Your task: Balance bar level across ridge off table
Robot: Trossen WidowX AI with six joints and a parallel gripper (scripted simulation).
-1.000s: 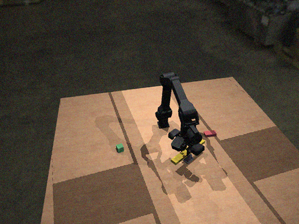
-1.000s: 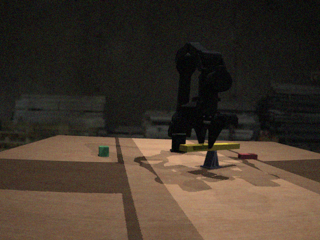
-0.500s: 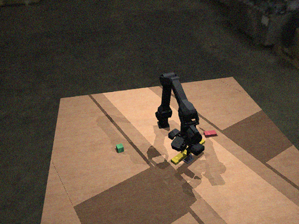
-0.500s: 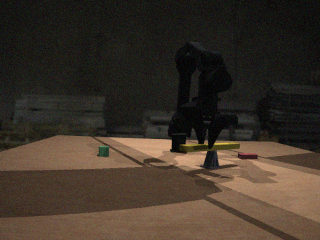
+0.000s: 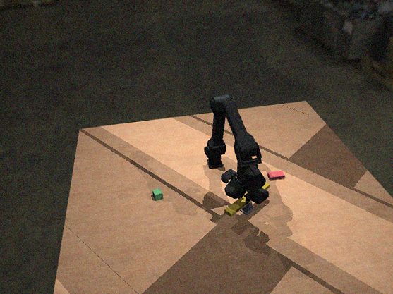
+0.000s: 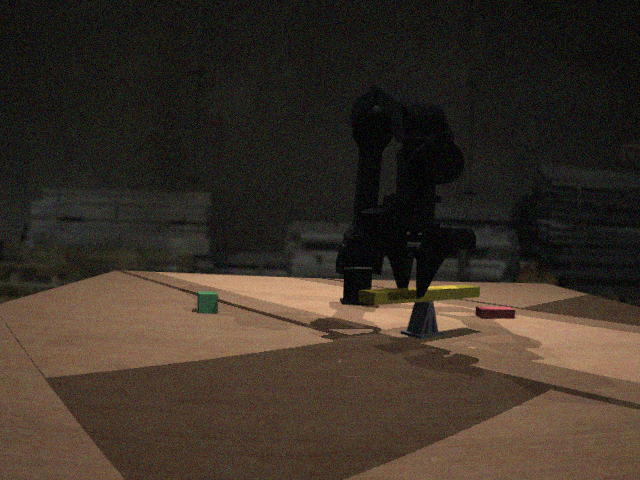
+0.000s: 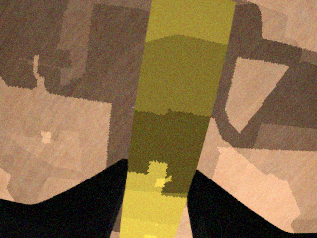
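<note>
Right now the bar is 20 mm to the left of my gripper tip and 20 mm behind it. Also, from my gripper tip: green cube: 320 mm to the right, 160 mm behind, 40 mm below; then flat red block: 200 mm to the left, 170 mm behind, 50 mm below.
</note>
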